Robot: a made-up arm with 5 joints.
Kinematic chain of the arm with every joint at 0, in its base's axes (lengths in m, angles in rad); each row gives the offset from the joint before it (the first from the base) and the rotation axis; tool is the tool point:
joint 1: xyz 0 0 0.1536 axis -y
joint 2: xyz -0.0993 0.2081 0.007 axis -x
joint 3: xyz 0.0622 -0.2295 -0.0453 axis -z
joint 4: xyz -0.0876 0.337 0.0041 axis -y
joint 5: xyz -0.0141 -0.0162 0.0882 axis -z
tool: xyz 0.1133 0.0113 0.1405
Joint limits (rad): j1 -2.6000..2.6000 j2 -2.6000..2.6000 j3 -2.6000..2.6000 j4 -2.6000..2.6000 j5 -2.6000..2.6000
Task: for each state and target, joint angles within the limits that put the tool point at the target. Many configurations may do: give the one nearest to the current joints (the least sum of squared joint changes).
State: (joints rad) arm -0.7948 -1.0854 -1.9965 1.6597 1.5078
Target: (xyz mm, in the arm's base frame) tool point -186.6 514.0 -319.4
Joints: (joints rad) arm -0.4472 -1.8717 -2.3891 1.9621 1.6542
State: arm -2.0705 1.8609 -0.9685 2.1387 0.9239
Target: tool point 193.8 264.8 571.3
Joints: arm -1.6786 2.0546 -0.4491 1.7590 0.8396
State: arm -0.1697 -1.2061 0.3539 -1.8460 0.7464
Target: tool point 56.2 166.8 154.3
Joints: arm -0.3078 -1.3934 -0.1631 -1.0775 1.2925
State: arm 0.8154 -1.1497 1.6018 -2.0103 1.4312
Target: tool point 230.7 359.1 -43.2
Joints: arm 0.2290 -1.2720 1.1461 -2.3693 1.3761
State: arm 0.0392 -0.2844 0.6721 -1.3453 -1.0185
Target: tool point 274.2 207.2 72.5
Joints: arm -0.1490 -0.0572 0.5376 -1.2037 -0.2343
